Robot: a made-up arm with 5 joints.
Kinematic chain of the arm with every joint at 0, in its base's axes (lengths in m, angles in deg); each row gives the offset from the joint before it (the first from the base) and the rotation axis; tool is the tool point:
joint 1: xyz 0 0 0.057 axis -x
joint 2: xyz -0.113 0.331 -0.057 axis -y
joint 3: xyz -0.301 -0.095 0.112 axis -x
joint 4: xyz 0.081 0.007 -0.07 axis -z
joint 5: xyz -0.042 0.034 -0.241 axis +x
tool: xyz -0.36 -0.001 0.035
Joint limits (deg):
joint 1: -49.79..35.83
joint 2: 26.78..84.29
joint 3: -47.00..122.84
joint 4: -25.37..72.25
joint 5: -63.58..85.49
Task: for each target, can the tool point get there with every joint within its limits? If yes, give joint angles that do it. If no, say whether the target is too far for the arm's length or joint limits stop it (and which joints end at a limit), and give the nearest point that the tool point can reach.
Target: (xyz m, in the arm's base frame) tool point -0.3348 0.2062 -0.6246
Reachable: yes | joints 4.89 55.08 -2.32 -2.24 13.07
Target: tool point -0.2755 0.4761 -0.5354
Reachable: yes | joints 4.59 50.33 5.11 43.30 -11.67
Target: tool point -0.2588 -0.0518 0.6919
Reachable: no: joint limits stop it (at a limit: joint 1, joint 2, joint 3, joint 4) | nearest point -0.4666 0.4621 0.6126 | short by 0.560 m
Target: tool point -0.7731 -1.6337 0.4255
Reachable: no: too far | nearest point -0.4338 -0.3764 -0.1016 | short by 1.405 m
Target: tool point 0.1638 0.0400 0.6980
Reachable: no: joint limits stop it (at a limit: joint 1, joint 2, joint 4, joint 5) | nearest point 0.1372 0.6359 0.2452 | short by 0.749 m
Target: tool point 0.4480 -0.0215 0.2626
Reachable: no: joint limits stop it (at a limit: joint 1, joint 2, joint 4, joint 5) | nearest point 0.2446 0.3926 -0.0593 | short by 0.563 m
